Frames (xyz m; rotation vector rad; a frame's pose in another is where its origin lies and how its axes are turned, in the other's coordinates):
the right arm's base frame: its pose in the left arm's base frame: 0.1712 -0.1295 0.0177 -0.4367 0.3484 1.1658
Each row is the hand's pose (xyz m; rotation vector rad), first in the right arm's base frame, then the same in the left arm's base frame.
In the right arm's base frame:
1: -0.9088 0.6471 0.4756 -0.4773 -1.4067 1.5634
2: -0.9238 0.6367 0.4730 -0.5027 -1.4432 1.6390
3: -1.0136 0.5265 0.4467 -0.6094 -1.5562 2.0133
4: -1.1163 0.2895 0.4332 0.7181 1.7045 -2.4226
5: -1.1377 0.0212 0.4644 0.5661 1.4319 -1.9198
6: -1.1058 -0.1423 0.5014 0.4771 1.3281 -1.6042
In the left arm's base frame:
1: -0.7392 -0.4075 0.7691 0.4893 -1.0682 2.7311
2: -0.7350 -0.4242 0.7756 0.5262 -1.1254 2.7920
3: -0.6652 -0.5454 0.8124 -0.5756 1.1135 -2.5512
4: -0.4813 -0.7120 0.8852 -0.6348 1.0495 -1.9005
5: -0.2374 -0.8013 0.9623 -0.7173 1.0577 -1.2700
6: -0.0720 -0.8106 1.0033 -0.7693 1.0842 -0.9074

